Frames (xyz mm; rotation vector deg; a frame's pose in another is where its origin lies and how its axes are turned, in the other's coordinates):
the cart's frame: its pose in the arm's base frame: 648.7 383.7 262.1 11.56 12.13 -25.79
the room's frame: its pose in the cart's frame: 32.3 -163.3 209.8 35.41 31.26 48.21
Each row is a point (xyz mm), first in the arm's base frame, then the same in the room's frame.
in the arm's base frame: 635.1 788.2 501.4
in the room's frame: 311.6 364.8 -385.9
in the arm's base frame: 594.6 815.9 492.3
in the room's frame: 295.1 375.1 -431.8
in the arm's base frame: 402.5 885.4 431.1
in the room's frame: 187.6 377.8 -616.0
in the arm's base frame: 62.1 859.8 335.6
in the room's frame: -85.3 319.7 -834.7
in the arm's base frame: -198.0 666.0 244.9
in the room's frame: -383.3 173.4 -891.1
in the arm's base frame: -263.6 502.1 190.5
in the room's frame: -513.6 52.1 -841.5
